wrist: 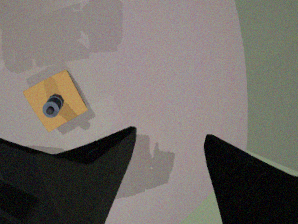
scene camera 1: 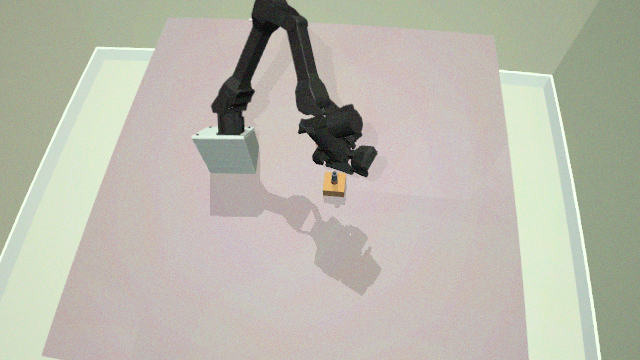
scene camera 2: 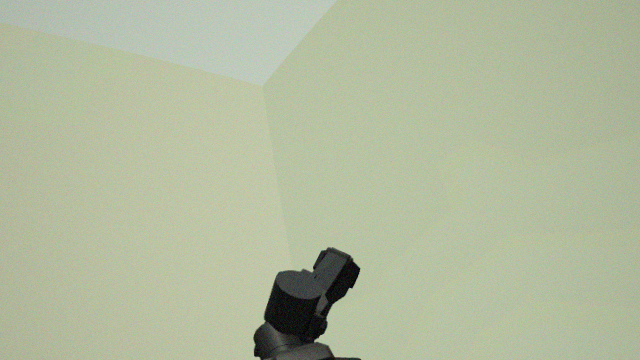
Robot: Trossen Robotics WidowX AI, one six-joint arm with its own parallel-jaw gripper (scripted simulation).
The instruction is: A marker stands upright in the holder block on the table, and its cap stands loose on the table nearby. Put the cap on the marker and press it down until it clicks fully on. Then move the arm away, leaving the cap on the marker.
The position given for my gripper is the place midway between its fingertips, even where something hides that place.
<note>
I see my gripper (scene camera 1: pixel 359 174).
My gripper also shows in the wrist view (wrist: pixel 170 137).
</note>
